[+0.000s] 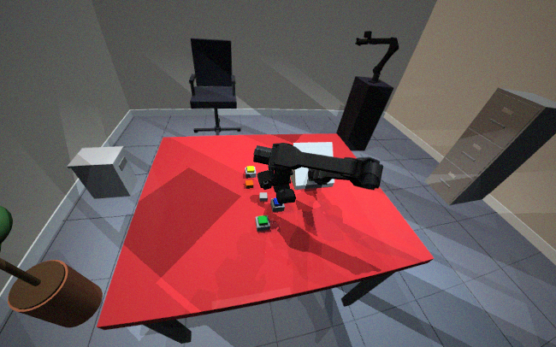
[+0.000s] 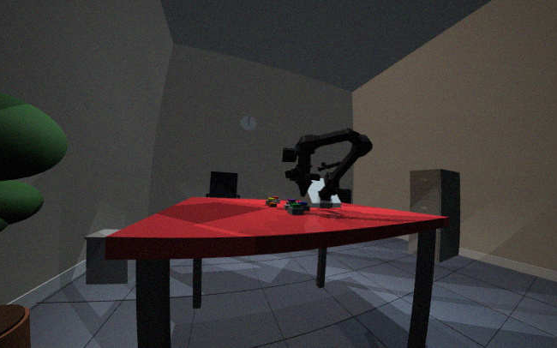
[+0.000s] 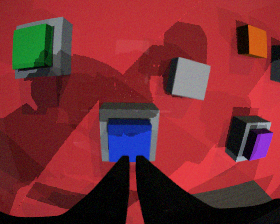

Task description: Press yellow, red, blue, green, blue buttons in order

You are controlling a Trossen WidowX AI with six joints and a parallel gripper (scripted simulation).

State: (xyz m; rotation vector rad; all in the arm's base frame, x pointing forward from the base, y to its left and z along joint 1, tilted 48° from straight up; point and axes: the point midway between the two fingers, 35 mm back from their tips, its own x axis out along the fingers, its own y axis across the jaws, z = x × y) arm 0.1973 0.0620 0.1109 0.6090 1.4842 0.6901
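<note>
Now: the blue button 30 mm below my gripper tip. Also, from my gripper tip: green button 80 mm to the left, 70 mm ahead, 30 mm below; then purple button 150 mm to the right, 30 mm below, 10 mm behind; then white block 50 mm to the right, 50 mm below, 50 mm ahead.
</note>
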